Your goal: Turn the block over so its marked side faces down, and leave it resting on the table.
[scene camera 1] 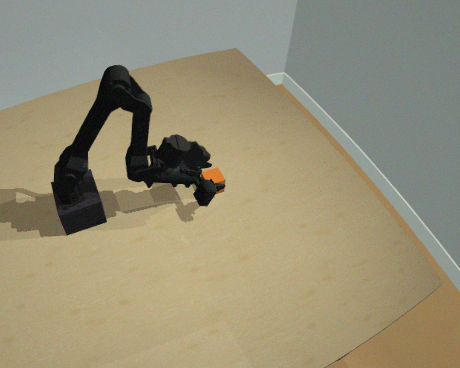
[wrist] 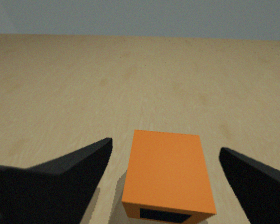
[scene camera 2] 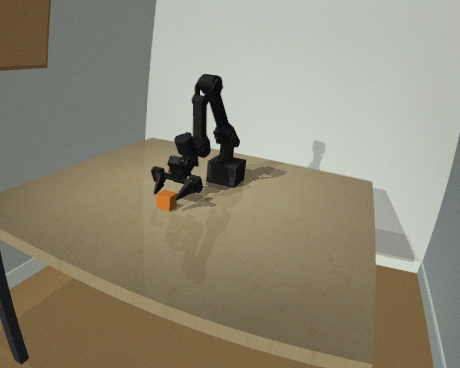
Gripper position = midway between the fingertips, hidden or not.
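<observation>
State of my gripper (scene camera 1: pixel 217 175), visible also in the wrist view (wrist: pixel 164 147) and in scene camera 2 (scene camera 2: pixel 165 196): open, holding nothing.
</observation>
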